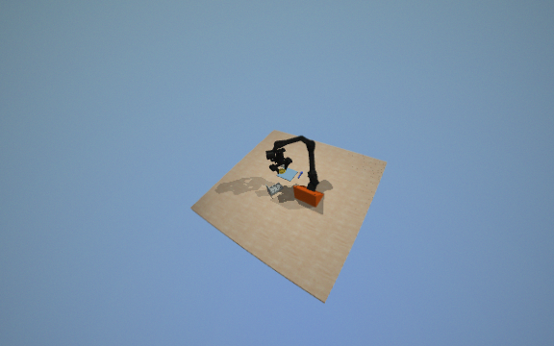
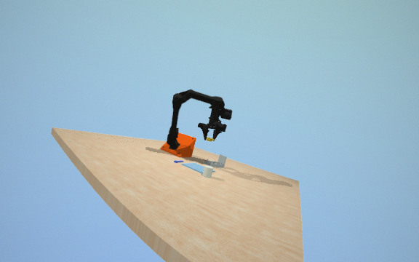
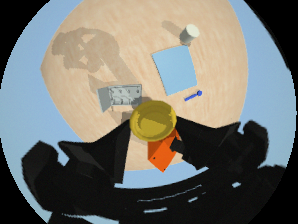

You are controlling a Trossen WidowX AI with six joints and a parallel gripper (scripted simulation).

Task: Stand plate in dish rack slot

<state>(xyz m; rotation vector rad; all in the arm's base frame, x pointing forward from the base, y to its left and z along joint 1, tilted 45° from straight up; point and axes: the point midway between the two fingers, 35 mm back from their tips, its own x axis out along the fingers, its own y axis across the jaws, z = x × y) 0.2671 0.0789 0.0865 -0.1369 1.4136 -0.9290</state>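
Now: gripper tip 14 cm above the grey dish rack, 8 cm to the right of it and 5 cm short of it. From my gripper tip the other things lie so: yellow plate 1 cm above; small blue object 17 cm to the right, 16 cm below, 8 cm behind; light blue mat 16 cm below, 13 cm to the right, 4 cm ahead.
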